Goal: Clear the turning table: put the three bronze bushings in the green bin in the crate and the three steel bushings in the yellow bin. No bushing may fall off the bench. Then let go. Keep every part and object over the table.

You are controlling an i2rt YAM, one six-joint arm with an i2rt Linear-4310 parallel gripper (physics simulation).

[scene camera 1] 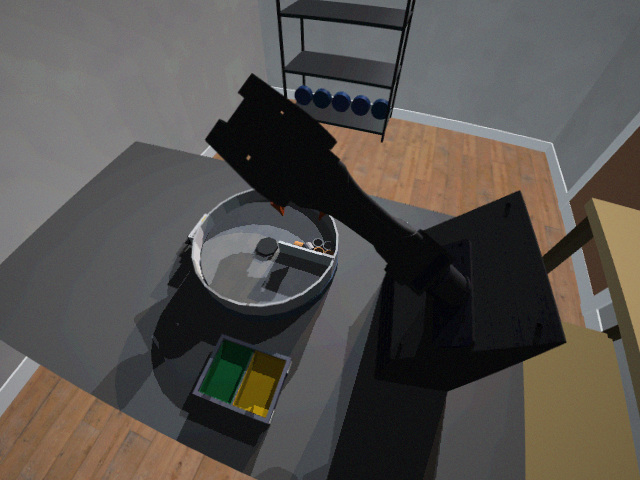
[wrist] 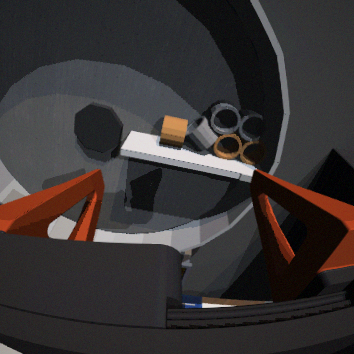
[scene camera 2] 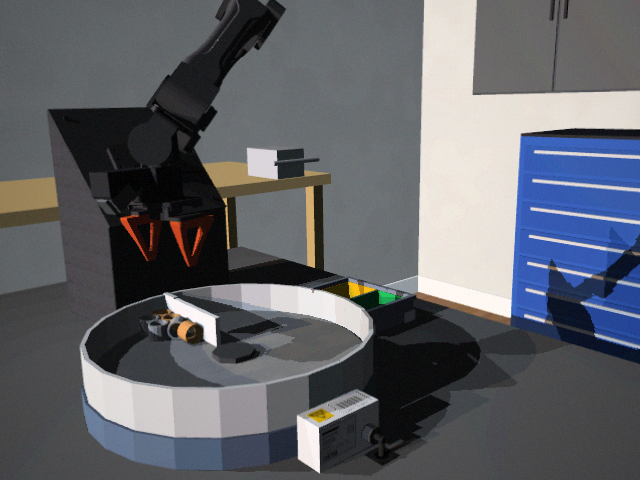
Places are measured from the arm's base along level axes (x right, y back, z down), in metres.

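Where they show: gripper, fingertip midpoint: (scene camera 1: pixel 301 216) (wrist: pixel 176 177) (scene camera 2: pixel 171 263); arm's base, origin of the base link: (scene camera 1: pixel 454 291).
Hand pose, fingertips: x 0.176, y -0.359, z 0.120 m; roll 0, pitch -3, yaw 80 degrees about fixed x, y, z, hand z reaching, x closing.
Observation:
Things, the pixels of their top centre, and the offset from my fingertips. "*": a spot on its surface instead.
- bronze bushing, middle of its top: (wrist: pixel 172 137) (scene camera 2: pixel 189 322) dz +0.101, dx -0.021, dy -0.007 m
- white divider, surface spot: (wrist: pixel 185 159) (scene camera 2: pixel 192 309) * dz +0.087, dx -0.038, dy +0.011 m
- steel bushing, middle of its top: (wrist: pixel 200 139) (scene camera 2: pixel 177 318) dz +0.100, dx -0.017, dy +0.023 m
- nearer, middle of its top: (wrist: pixel 225 120) (scene camera 2: pixel 158 322) (scene camera 1: pixel 318 242) dz +0.107, dx +0.007, dy +0.045 m
- crate, middle of its top: (scene camera 2: pixel 355 293) (scene camera 1: pixel 242 375) dz +0.136, dx -0.392, dy -0.011 m
- green bin, surface spot: (scene camera 1: pixel 227 374) * dz +0.180, dx -0.398, dy -0.061 m
- yellow bin, surface spot: (scene camera 1: pixel 255 384) * dz +0.179, dx -0.396, dy +0.015 m
- dark hub, middle of its top: (wrist: pixel 96 129) (scene camera 2: pixel 233 350) (scene camera 1: pixel 267 245) dz +0.124, dx -0.039, dy -0.100 m
- white box, surface spot: (scene camera 2: pixel 336 434) * dz +0.146, dx -0.011, dy -0.354 m
My gripper (scene camera 1: pixel 301 214) (scene camera 2: pixel 170 262) (wrist: pixel 176 177) is wide open and empty, above the turning table (scene camera 1: pixel 265 308) (scene camera 2: pixel 196 413). One bronze bushing (scene camera 2: pixel 187 331) (wrist: pixel 174 130) lies on its side by the white divider (scene camera 2: pixel 193 316) (wrist: pixel 185 159). A steel bushing (wrist: pixel 203 134) lies tilted beside it. Two more steel bushings, one nearer (wrist: pixel 225 105) and one at the wall (wrist: pixel 242 124), stand upright. Two bronze bushings, one (wrist: pixel 227 135) and another (wrist: pixel 252 142), stand upright between them and the divider. The crate (scene camera 1: pixel 208 365) has a green bin (scene camera 1: pixel 227 374) and a yellow bin (scene camera 1: pixel 255 384), with no bushings visible inside.
A dark hub (scene camera 1: pixel 266 248) (scene camera 2: pixel 235 352) (wrist: pixel 98 129) rises at the table's centre. The raised rim surrounds the bushings. A white box (scene camera 2: pixel 336 434) with a yellow label stands outside the rim. The dark arm pedestal (scene camera 1: pixel 496 299) stands on the bench.

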